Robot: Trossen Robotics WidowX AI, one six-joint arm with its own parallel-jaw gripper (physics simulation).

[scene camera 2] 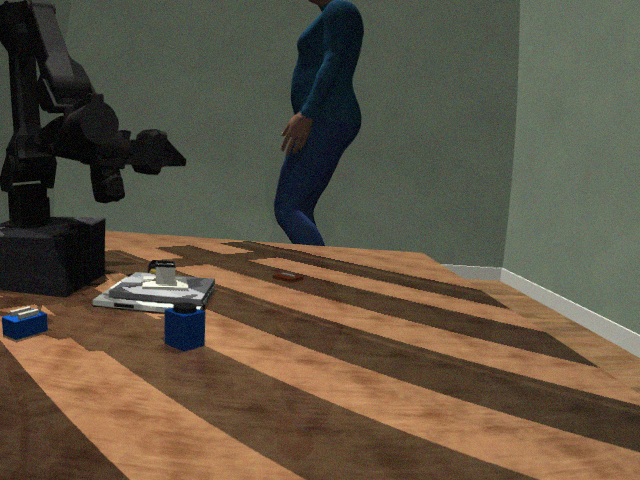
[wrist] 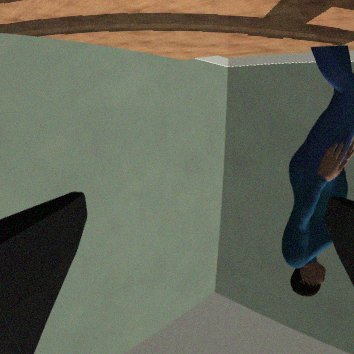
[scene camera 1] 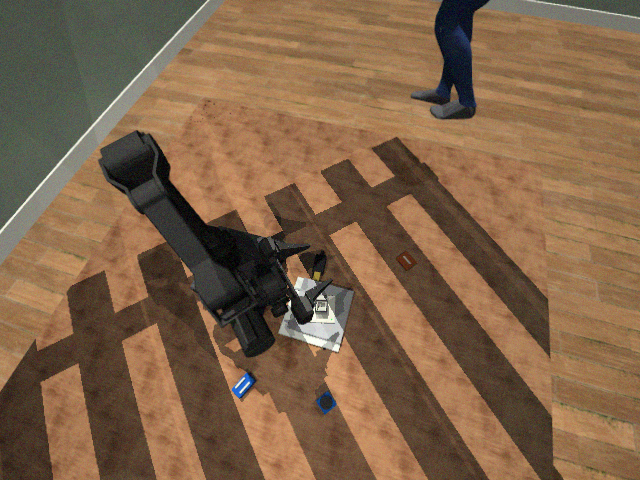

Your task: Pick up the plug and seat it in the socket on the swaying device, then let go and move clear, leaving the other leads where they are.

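Observation:
The plug (scene camera 1: pixel 318 264), black with a yellow end (scene camera 2: pixel 151 269), lies on the table beside the device, its yellow end toward the device's edge. The grey and white device (scene camera 1: pixel 345 304) (scene camera 2: pixel 202 290) carries a pale upright socket (scene camera 1: pixel 321 306) (scene camera 2: pixel 165 273) with a dark top. The plug is outside the socket. My gripper (scene camera 1: pixel 320 264) (scene camera 2: pixel 184 161) (wrist: pixel 209 207) is open and empty, high above the table. It overlaps the plug and the device's edge in the overhead view. The plug, socket and device do not show in the wrist view.
A blue block with two white bars (scene camera 1: pixel 243 385) (scene camera 2: pixel 24 324), a blue block with a round black top (scene camera 1: pixel 326 402) (scene camera 2: pixel 184 329) and a flat red-brown piece (scene camera 1: pixel 406 260) (scene camera 2: pixel 287 276) are on the table. A person (scene camera 1: pixel 457 56) (scene camera 2: pixel 328 113) (wrist: pixel 315 200) stands beyond it.

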